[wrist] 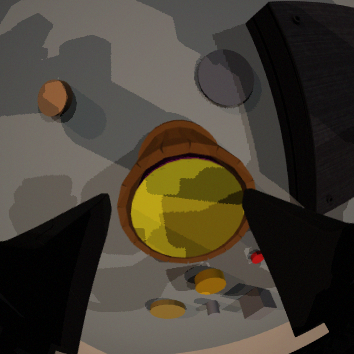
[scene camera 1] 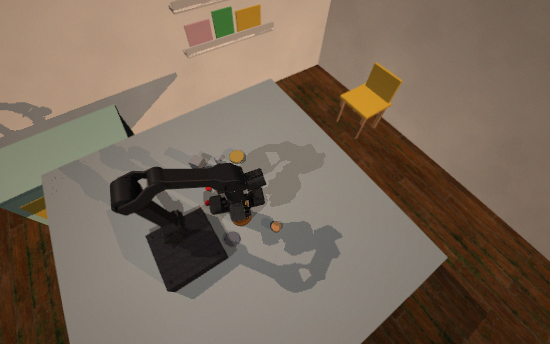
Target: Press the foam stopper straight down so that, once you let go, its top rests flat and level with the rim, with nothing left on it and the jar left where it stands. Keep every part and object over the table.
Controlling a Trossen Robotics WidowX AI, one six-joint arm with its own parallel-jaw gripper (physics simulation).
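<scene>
The brown jar point(scene camera 1: 243, 222) point(wrist: 186, 149) stands on the table, mostly hidden under the arm in the scene view. The yellow round foam stopper point(wrist: 187, 210) fills its mouth in the wrist view, with the brown rim around it and a thin dark purple line along its upper edge. I cannot tell whether its top is level with the rim. My gripper point(scene camera 1: 240, 212) point(wrist: 177, 199) is open and empty above the jar. One fingertip shows left of the jar, and the other overlaps the right side of the rim in the wrist view.
An orange disc point(scene camera 1: 276, 227) point(wrist: 53, 98) and a grey disc point(scene camera 1: 232, 238) point(wrist: 226, 78) lie near the jar, the grey one beside the robot base point(scene camera 1: 187, 255) point(wrist: 325, 100). Beyond the jar are an amber disc point(wrist: 210, 281), a yellow disc point(scene camera 1: 237, 156) point(wrist: 167, 309), a grey block point(scene camera 1: 198, 161) point(wrist: 255, 303) and a red piece point(wrist: 256, 257).
</scene>
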